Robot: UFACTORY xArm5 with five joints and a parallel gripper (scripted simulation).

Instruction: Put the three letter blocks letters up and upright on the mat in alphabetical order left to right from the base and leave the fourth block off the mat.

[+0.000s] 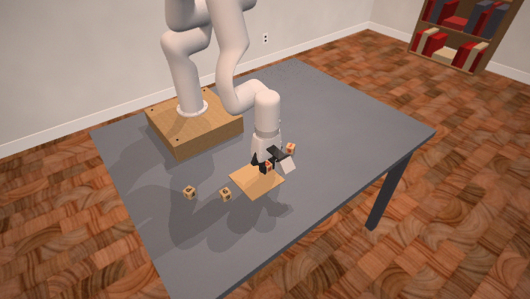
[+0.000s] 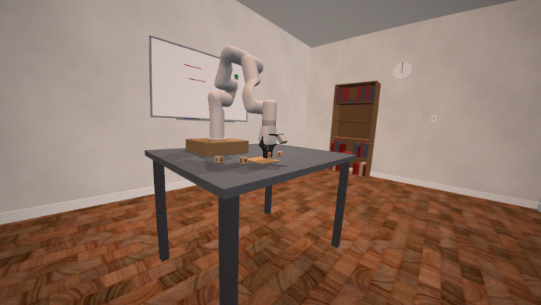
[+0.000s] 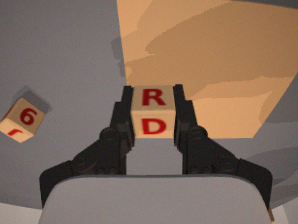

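The wooden block lies 10 mm below my hand. Round my hand: tan mat 10 mm ahead, 50 mm to the right, 30 mm below.
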